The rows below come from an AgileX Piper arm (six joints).
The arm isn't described. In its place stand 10 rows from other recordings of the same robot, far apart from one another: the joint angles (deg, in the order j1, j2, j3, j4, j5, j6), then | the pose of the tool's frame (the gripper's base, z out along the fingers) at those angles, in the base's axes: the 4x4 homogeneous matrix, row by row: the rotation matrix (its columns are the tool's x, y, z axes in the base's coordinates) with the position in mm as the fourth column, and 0 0 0 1 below.
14.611 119.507 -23.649 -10.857 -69.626 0.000 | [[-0.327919, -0.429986, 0.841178, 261.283], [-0.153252, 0.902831, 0.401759, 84.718], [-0.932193, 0.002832, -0.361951, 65.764], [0, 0, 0, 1]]
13.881 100.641 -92.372 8.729 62.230 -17.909 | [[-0.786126, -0.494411, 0.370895, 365.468], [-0.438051, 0.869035, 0.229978, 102.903], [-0.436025, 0.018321, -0.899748, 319.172], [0, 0, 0, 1]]
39.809 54.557 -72.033 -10.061 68.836 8.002 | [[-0.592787, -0.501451, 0.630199, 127.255], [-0.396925, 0.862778, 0.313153, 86.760], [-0.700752, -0.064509, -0.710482, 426.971], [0, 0, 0, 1]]
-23.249 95.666 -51.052 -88.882 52.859 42.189 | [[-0.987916, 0.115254, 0.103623, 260.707], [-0.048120, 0.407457, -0.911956, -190.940], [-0.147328, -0.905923, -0.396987, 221.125], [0, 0, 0, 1]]
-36.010 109.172 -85.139 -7.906 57.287 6.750 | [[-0.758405, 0.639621, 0.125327, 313.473], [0.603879, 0.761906, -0.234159, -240.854], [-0.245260, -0.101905, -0.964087, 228.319], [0, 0, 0, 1]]
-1.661 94.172 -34.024 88.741 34.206 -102.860 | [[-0.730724, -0.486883, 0.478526, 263.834], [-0.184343, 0.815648, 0.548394, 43.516], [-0.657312, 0.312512, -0.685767, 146.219], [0, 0, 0, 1]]
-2.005 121.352 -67.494 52.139 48.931 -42.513 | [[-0.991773, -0.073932, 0.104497, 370.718], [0.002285, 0.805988, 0.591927, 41.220], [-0.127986, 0.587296, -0.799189, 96.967], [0, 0, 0, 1]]
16.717 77.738 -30.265 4.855 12.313 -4.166 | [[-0.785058, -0.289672, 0.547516, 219.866], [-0.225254, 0.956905, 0.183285, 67.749], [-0.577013, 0.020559, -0.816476, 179.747], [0, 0, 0, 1]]
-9.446 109.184 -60.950 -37.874 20.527 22.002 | [[-0.891165, 0.052375, 0.450646, 363.581], [-0.092344, 0.951579, -0.293208, -80.349], [-0.444182, -0.302911, -0.843177, 144.547], [0, 0, 0, 1]]
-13.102 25.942 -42.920 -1.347 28.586 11.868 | [[-0.066041, 0.254206, 0.964893, 75.391], [0.205726, 0.949696, -0.236121, -18.598], [-0.976379, 0.182910, -0.115016, 385.014], [0, 0, 0, 1]]
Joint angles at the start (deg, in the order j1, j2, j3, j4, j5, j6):
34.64 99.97 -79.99 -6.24 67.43 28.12
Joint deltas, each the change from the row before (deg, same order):
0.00 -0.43 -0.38 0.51 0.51 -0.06
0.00 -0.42 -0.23 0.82 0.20 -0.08
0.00 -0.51 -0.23 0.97 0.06 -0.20
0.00 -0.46 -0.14 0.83 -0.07 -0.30
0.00 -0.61 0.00 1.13 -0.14 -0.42
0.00 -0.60 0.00 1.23 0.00 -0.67
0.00 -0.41 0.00 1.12 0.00 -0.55
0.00 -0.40 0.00 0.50 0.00 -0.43
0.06 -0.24 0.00 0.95 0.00 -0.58
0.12 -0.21 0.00 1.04 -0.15 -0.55
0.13 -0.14 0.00 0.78 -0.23 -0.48
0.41 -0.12 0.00 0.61 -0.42 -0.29
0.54 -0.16 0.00 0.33 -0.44 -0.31
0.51 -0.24 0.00 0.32 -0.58 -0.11
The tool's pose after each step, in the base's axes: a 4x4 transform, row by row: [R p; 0 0 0 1], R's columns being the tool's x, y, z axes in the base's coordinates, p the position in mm. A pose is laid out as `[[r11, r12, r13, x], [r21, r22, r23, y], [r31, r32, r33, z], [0, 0, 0, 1]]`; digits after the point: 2 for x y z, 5 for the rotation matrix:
[[-0.97553, -0.14370, 0.16642, 289.43], [-0.14531, 0.98938, 0.00251, 189.73], [-0.16501, -0.02174, -0.98605, 265.28], [0, 0, 0, 1]]
[[-0.97609, -0.14138, 0.16509, 288.03], [-0.14042, 0.98994, 0.01751, 190.21], [-0.16591, -0.00609, -0.98612, 268.71], [0, 0, 0, 1]]
[[-0.97608, -0.14090, 0.16560, 286.46], [-0.13664, 0.98993, 0.03687, 190.85], [-0.16913, 0.01336, -0.98550, 272.71], [0, 0, 0, 1]]
[[-0.97548, -0.14301, 0.16729, 285.08], [-0.13571, 0.98926, 0.05438, 191.39], [-0.17327, 0.03034, -0.98441, 276.06], [0, 0, 0, 1]]
[[-0.97499, -0.14624, 0.16733, 282.95], [-0.13502, 0.98787, 0.07667, 191.94], [-0.17652, 0.05216, -0.98291, 279.68], [0, 0, 0, 1]]
[[-0.97441, -0.15329, 0.16441, 280.55], [-0.13835, 0.98544, 0.09884, 192.48], [-0.17717, 0.07356, -0.98143, 283.21], [0, 0, 0, 1]]
[[-0.97431, -0.15863, 0.15987, 278.66], [-0.14073, 0.98302, 0.11773, 193.18], [-0.17584, 0.09221, -0.98009, 285.63], [0, 0, 0, 1]]
[[-0.97317, -0.16448, 0.16091, 277.30], [-0.14462, 0.98114, 0.12828, 193.14], [-0.17898, 0.10157, -0.97860, 288.00], [0, 0, 0, 1]]
[[-0.97277, -0.17189, 0.15545, 275.74], [-0.14993, 0.97823, 0.14345, 194.19], [-0.17672, 0.11624, -0.97737, 289.45], [0, 0, 0, 1]]
[[-0.97214, -0.17952, 0.15071, 274.15], [-0.15501, 0.97469, 0.16111, 195.81], [-0.17582, 0.13326, -0.97536, 290.80], [0, 0, 0, 1]]
[[-0.97106, -0.18709, 0.14845, 273.02], [-0.16034, 0.97136, 0.17537, 197.33], [-0.17701, 0.14649, -0.97325, 291.76], [0, 0, 0, 1]]
[[-0.96898, -0.19701, 0.14920, 271.35], [-0.16750, 0.96746, 0.18964, 200.17], [-0.18171, 0.15877, -0.97045, 292.68], [0, 0, 0, 1]]
[[-0.96554, -0.21073, 0.15273, 269.35], [-0.17840, 0.96318, 0.20113, 203.22], [-0.18949, 0.16695, -0.96758, 293.82], [0, 0, 0, 1]]
[[-0.96219, -0.22092, 0.15931, 267.41], [-0.18468, 0.95909, 0.21458, 206.06], [-0.20019, 0.17705, -0.96363, 295.50], [0, 0, 0, 1]]

